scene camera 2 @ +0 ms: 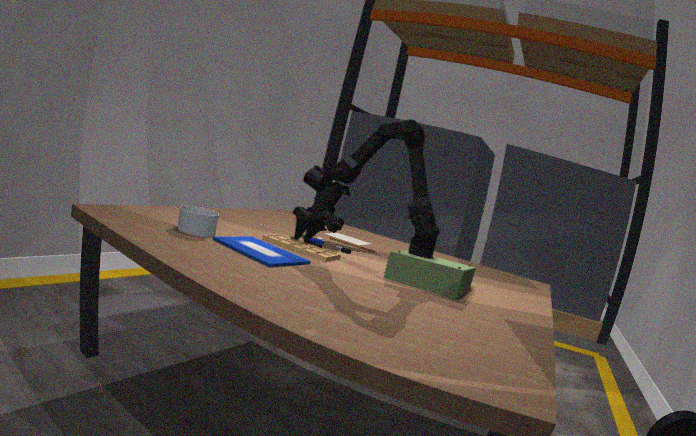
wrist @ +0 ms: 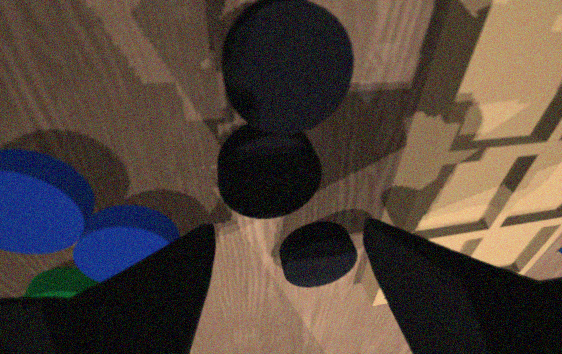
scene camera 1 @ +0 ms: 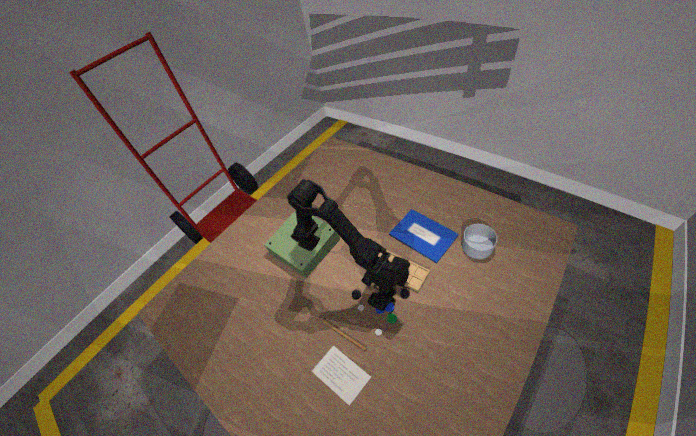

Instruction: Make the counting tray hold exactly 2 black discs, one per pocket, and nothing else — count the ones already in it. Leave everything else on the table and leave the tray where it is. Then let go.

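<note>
The beige counting tray (scene camera 1: 422,279) (scene camera 2: 331,256) (wrist: 520,60) lies beside my gripper; the pockets showing in the wrist view look empty, but the arm hides much of it in scene camera 1. My gripper (scene camera 1: 381,301) (scene camera 2: 303,238) (wrist: 290,232) is open, low over the table beside the tray, with nothing held. In the wrist view a black disc (wrist: 318,254) shows between the fingertips, nearer the right one. A second black disc (wrist: 269,172) and a third black disc (wrist: 289,65) show beyond it. In scene camera 1, black discs show left (scene camera 1: 355,294) and right (scene camera 1: 404,292) of the gripper.
Blue discs (scene camera 1: 389,307) (wrist: 37,212) and a green disc (scene camera 1: 391,318) (wrist: 60,282) lie near the left finger. White discs (scene camera 1: 378,332), a stick (scene camera 1: 344,333), a paper (scene camera 1: 341,374), a blue folder (scene camera 1: 400,231) (scene camera 2: 292,260) and a round container (scene camera 1: 479,249) (scene camera 2: 197,223) are around.
</note>
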